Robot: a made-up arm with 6 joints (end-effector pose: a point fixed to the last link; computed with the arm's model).
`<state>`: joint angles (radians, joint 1 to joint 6).
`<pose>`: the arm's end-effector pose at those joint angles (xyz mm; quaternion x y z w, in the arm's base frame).
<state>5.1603 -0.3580 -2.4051 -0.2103 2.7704 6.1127</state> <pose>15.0 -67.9 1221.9 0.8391 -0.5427 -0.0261 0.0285</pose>
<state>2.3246 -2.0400 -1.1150 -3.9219 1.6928 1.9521</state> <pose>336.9 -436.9 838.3 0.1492 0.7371 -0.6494 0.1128</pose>
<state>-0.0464 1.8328 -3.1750 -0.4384 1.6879 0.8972</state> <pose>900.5 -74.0 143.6 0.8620 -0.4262 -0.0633 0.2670</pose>
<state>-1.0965 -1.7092 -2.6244 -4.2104 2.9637 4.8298</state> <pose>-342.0 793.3 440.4 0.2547 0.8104 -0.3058 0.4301</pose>
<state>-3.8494 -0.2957 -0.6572 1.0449 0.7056 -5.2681</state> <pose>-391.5 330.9 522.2 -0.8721 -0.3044 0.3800 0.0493</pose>
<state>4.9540 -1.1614 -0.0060 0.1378 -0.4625 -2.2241</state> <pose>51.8 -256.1 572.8 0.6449 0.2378 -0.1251 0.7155</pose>
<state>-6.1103 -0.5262 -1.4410 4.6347 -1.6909 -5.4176</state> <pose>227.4 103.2 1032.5 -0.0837 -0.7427 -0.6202 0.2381</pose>
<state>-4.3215 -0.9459 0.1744 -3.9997 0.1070 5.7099</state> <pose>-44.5 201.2 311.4 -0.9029 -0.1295 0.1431 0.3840</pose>
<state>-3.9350 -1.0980 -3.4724 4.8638 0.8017 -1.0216</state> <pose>650.9 -644.3 601.0 -0.6080 0.1658 -0.7451 0.2184</pose>
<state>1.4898 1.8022 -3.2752 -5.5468 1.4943 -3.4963</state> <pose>31.4 929.8 245.9 0.7246 -0.5885 -0.2970 0.2011</pose>
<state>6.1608 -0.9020 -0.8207 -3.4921 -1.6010 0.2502</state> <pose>182.9 -46.1 804.0 0.1976 0.9629 -0.1695 0.0708</pose>
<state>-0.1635 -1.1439 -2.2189 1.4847 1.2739 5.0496</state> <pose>-538.2 140.0 1160.1 0.0841 0.5841 0.8067 0.0301</pose>
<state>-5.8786 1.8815 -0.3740 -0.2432 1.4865 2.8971</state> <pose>-202.2 -103.6 118.5 0.1383 -0.0307 0.0779 0.9868</pose>
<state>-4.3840 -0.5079 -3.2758 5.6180 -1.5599 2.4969</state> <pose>131.0 -519.1 1023.2 0.7629 -0.3864 0.0141 0.5182</pose>
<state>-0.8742 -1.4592 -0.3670 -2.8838 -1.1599 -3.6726</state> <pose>77.5 -58.5 660.6 0.9217 -0.1699 0.3303 0.1118</pose>
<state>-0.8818 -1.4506 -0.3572 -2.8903 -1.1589 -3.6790</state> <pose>79.1 -62.4 655.0 0.9246 -0.1719 0.3213 0.1114</pose>
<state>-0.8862 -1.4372 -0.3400 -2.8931 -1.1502 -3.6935</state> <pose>82.8 -68.0 645.5 0.9286 -0.1701 0.3114 0.1089</pose>
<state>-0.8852 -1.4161 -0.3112 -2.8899 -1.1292 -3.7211</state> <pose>89.8 -75.8 629.4 0.9343 -0.1620 0.3004 0.1030</pose>
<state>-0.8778 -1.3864 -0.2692 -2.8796 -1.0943 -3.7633</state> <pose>99.9 -84.9 605.4 0.9416 -0.1469 0.2883 0.0934</pose>
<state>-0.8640 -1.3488 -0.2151 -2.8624 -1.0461 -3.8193</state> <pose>111.6 -93.4 573.3 0.9497 -0.1254 0.2754 0.0803</pose>
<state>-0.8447 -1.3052 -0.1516 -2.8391 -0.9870 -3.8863</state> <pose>123.2 -99.1 534.6 0.9577 -0.0995 0.2622 0.0650</pose>
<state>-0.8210 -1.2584 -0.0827 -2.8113 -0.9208 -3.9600</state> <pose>132.5 -100.1 491.8 0.9646 -0.0713 0.2492 0.0489</pose>
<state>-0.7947 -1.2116 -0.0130 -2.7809 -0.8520 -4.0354</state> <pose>138.2 -96.1 448.4 0.9701 -0.0431 0.2366 0.0336</pose>
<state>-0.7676 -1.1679 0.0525 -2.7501 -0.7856 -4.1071</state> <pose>139.7 -88.1 408.2 0.9740 -0.0169 0.2249 0.0202</pose>
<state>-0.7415 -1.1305 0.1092 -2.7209 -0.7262 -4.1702</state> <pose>138.0 -78.1 374.3 0.9766 0.0057 0.2149 0.0099</pose>
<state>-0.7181 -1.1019 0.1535 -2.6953 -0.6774 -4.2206</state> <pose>134.9 -68.3 348.6 0.9779 0.0238 0.2078 0.0030</pose>
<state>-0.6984 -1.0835 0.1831 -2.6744 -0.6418 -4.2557</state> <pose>132.3 -60.7 332.0 -0.9782 -0.0366 -0.2043 0.0007</pose>
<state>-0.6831 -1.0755 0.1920 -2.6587 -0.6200 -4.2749</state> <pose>132.9 -57.2 326.6 0.9773 0.0446 0.2072 0.0001</pose>
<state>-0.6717 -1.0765 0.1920 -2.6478 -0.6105 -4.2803</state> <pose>134.9 -55.9 326.8 0.9760 0.0479 0.2125 0.0016</pose>
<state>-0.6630 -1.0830 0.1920 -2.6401 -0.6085 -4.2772</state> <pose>136.3 -54.7 327.9 0.9749 0.0480 0.2172 0.0016</pose>
